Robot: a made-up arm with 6 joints. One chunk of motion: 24 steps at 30 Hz.
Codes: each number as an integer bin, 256 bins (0 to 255) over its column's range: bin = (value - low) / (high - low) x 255, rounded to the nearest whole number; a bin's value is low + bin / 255 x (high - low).
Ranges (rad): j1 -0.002..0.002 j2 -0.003..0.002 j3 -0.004..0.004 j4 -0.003..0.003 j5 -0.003..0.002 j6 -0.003..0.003
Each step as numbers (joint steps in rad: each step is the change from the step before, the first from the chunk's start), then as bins.
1 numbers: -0.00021 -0.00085 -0.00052 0.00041 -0.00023 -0.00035
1 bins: 114 110 111 145 141 113
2 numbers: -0.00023 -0.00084 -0.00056 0.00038 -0.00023 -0.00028
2 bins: 113 110 110 144 141 116
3 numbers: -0.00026 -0.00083 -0.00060 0.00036 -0.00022 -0.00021
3 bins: 111 111 108 143 142 119
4 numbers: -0.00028 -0.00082 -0.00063 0.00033 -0.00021 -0.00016
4 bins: 110 111 107 142 142 121
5 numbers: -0.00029 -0.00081 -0.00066 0.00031 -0.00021 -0.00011
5 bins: 109 112 106 141 142 123
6 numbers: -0.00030 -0.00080 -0.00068 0.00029 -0.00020 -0.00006
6 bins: 108 112 106 140 143 125
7 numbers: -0.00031 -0.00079 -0.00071 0.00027 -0.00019 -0.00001
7 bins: 108 113 105 139 143 127
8 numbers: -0.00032 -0.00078 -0.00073 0.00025 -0.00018 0.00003
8 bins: 107 113 104 138 144 129
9 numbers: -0.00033 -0.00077 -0.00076 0.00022 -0.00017 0.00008
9 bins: 106 114 103 137 144 131
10 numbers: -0.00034 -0.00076 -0.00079 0.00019 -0.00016 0.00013
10 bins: 106 114 102 136 145 133
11 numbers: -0.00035 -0.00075 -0.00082 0.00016 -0.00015 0.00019
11 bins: 105 115 101 134 145 136
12 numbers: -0.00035 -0.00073 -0.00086 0.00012 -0.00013 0.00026
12 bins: 105 116 100 133 146 139
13 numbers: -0.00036 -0.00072 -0.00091 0.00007 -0.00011 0.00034
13 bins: 105 116 98 130 147 142
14 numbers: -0.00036 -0.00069 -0.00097 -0.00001 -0.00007 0.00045
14 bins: 105 118 97 127 149 147
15 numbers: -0.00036 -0.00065 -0.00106 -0.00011 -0.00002 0.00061
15 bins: 105 120 94 123 152 153
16 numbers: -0.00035 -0.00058 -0.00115 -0.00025 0.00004 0.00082
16 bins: 105 123 91 117 155 162
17 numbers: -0.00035 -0.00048 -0.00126 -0.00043 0.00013 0.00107
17 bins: 105 129 87 109 160 173
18 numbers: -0.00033 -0.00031 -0.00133 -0.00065 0.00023 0.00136
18 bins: 106 137 85 100 165 185
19 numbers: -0.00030 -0.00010 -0.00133 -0.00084 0.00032 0.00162
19 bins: 108 148 85 92 169 196
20 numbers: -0.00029 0.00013 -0.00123 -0.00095 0.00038 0.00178
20 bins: 109 160 88 87 172 203
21 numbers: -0.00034 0.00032 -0.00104 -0.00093 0.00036 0.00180
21 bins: 106 169 94 88 171 204
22 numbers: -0.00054 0.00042 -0.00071 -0.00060 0.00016 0.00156
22 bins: 93 174 105 102 161 194
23 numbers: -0.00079 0.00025 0.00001 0.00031 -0.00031 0.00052
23 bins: 77 166 128 141 137 150
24 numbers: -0.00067 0.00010 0.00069 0.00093 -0.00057 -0.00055
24 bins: 85 158 149 167 124 104
